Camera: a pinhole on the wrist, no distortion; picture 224 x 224 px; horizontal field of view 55.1 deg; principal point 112.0 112.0 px. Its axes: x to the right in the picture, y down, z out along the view. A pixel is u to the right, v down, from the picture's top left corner.
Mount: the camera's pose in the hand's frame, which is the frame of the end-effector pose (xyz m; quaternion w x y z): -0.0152 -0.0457 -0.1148 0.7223 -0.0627 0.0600 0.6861
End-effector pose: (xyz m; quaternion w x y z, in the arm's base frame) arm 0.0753 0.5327 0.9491 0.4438 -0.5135 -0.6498 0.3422
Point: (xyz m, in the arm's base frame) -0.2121 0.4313 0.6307
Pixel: 156 168
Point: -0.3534 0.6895 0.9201
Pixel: 59 27
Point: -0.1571 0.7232 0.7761
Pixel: 163 23
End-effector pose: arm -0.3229 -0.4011 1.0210 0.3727 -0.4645 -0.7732 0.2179
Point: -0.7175 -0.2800 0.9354
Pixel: 52 13
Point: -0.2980 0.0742 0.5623
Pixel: outside the picture
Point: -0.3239 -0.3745 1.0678
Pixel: outside the picture
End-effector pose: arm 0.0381 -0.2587 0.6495 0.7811 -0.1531 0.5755 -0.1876
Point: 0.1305 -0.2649 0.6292
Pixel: 142 51
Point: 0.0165 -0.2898 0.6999
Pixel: 57 147
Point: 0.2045 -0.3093 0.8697
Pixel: 16 176
